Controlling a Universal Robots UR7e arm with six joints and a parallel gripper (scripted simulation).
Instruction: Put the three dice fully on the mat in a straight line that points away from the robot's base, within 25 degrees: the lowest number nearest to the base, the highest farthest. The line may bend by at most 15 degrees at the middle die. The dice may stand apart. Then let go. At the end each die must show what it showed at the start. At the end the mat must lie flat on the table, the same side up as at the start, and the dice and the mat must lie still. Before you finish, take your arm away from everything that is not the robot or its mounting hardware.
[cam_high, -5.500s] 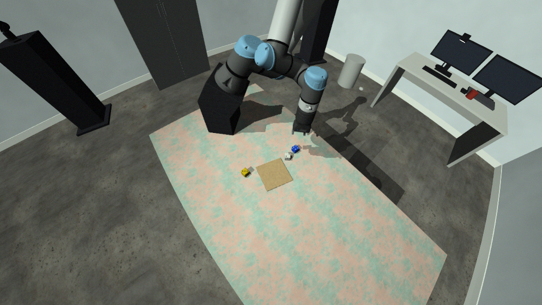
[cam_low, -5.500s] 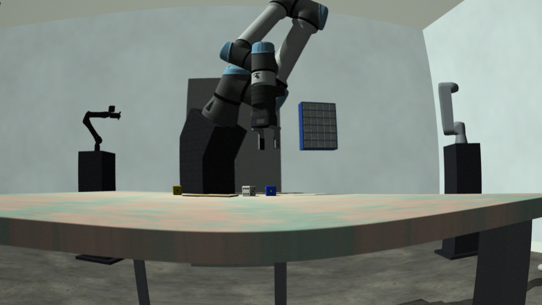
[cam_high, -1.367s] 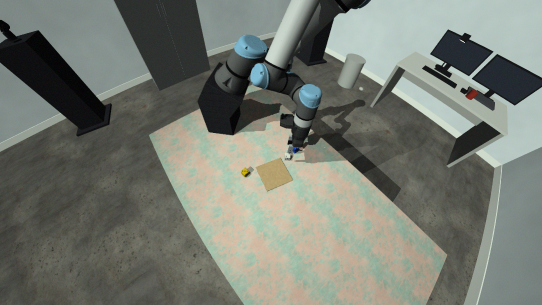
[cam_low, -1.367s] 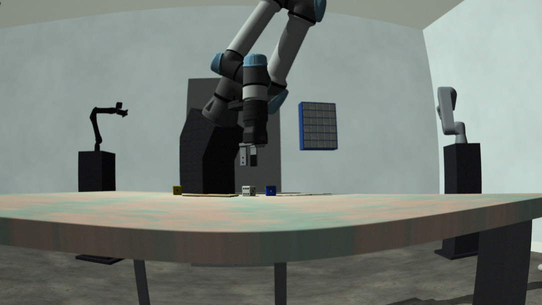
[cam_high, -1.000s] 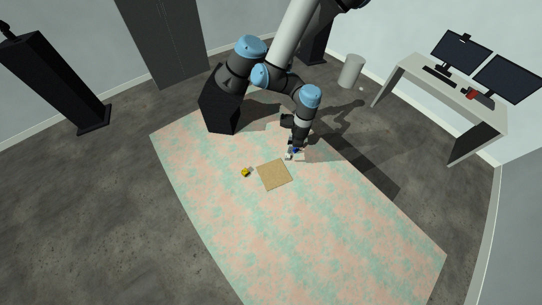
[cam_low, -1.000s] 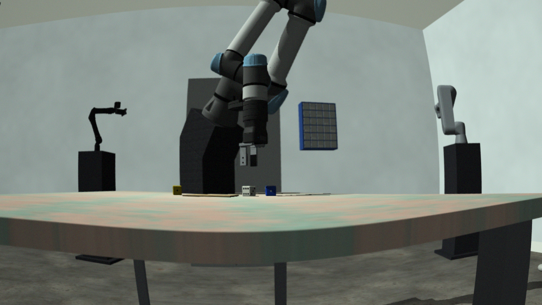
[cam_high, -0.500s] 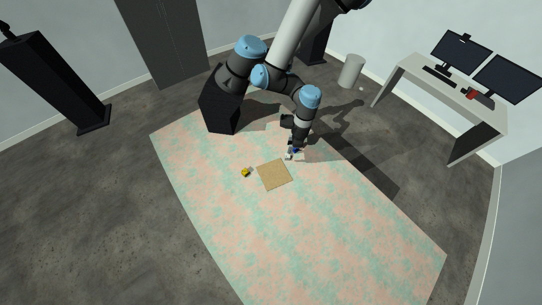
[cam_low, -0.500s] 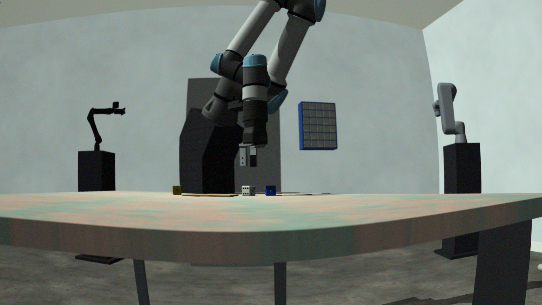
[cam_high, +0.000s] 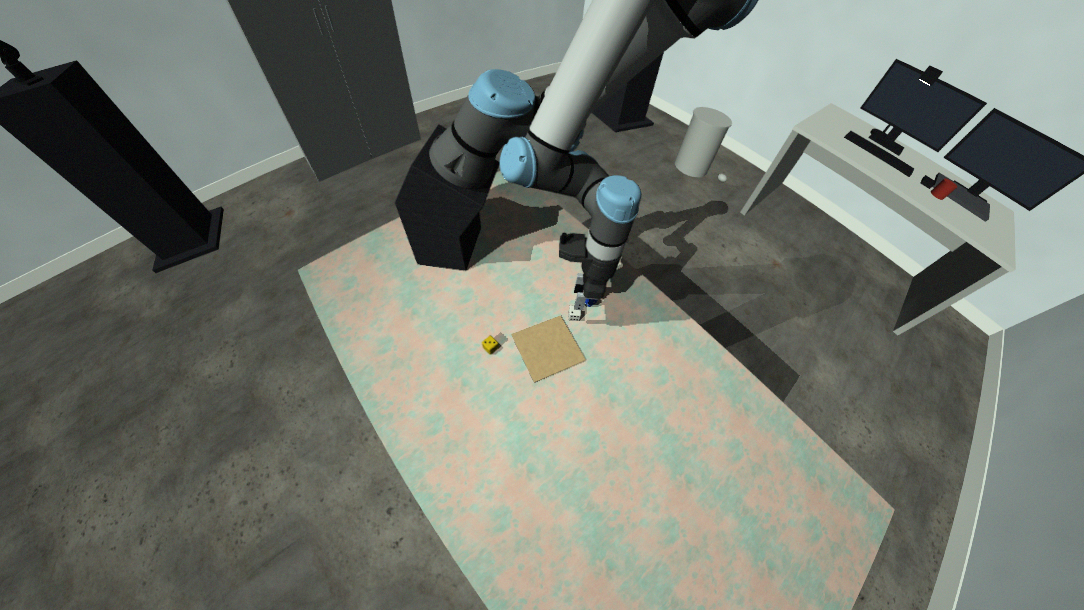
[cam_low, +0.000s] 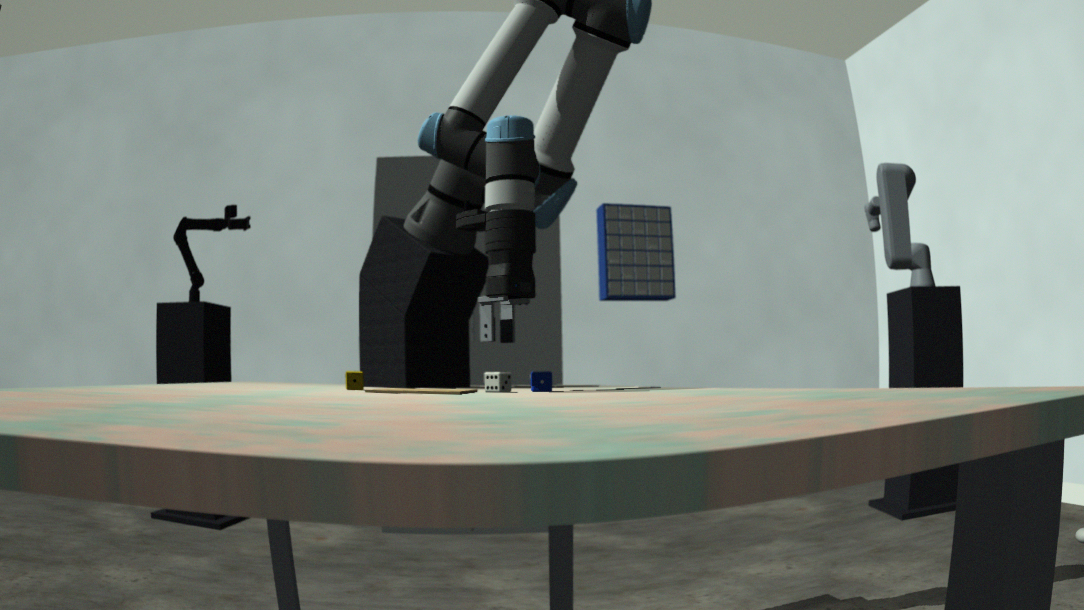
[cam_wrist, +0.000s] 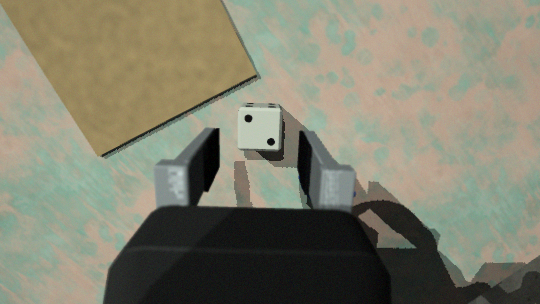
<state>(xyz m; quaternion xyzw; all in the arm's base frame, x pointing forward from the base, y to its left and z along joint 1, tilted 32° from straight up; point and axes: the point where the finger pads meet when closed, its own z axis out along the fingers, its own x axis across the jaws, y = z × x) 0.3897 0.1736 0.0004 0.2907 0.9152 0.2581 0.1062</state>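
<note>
My gripper is now 8 cm above the white die. From my hand the other things lie so: yellow die 24 cm to the right, 8 cm below, 1 cm behind; blue die 8 cm below, 6 cm to the left, 2 cm behind; tan mat 11 cm to the right, 9 cm below, 5 cm ahead.
</note>
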